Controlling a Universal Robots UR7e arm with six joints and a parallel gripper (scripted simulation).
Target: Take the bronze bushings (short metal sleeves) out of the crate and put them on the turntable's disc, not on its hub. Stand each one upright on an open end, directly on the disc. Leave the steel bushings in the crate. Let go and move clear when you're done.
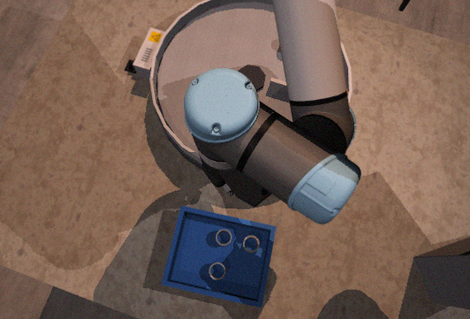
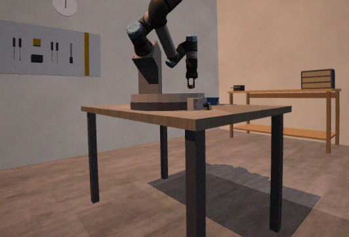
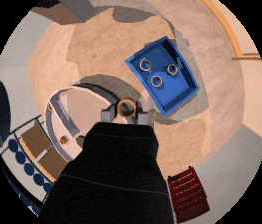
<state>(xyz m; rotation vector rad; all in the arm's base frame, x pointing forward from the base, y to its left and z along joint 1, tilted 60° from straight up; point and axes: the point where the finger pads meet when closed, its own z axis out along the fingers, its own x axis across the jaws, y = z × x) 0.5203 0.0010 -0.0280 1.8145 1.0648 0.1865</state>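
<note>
The turntable disc lies 240 mm to the right of my hand and 80 mm below it. From my hand the other things lie so: blue crate 120 mm to the left, 110 mm below, 20 mm ahead.
</note>
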